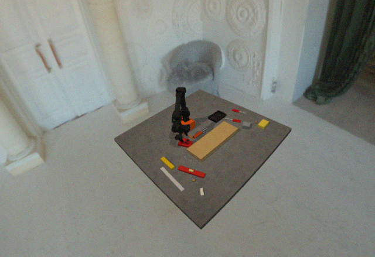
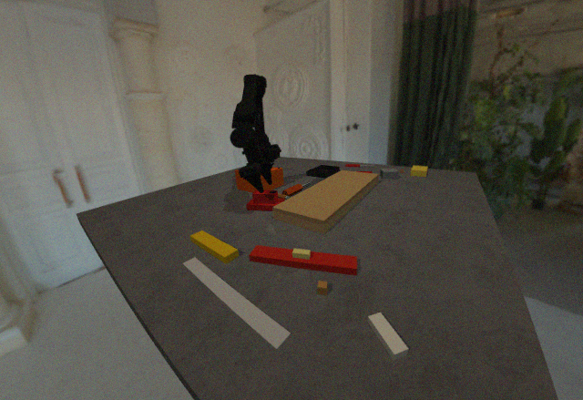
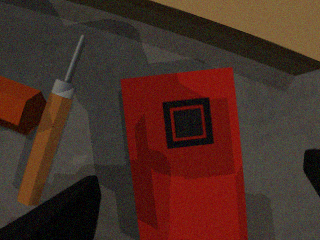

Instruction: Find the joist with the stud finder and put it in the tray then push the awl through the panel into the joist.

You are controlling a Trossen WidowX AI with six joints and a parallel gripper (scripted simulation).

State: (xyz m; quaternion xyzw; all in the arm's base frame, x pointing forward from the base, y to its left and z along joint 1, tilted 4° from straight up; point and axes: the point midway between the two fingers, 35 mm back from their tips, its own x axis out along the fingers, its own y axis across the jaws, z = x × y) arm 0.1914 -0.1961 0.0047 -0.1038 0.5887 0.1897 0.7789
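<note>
Right now my gripper tip is 3 cm above the red stud finder. Also, from my gripper tip: red level: 27 cm ahead, 19 cm to the right, 6 cm below; then yellow bar: 5 cm ahead, 26 cm to the right, 6 cm below; then orange-handled awl: 22 cm to the left, 6 cm below.
</note>
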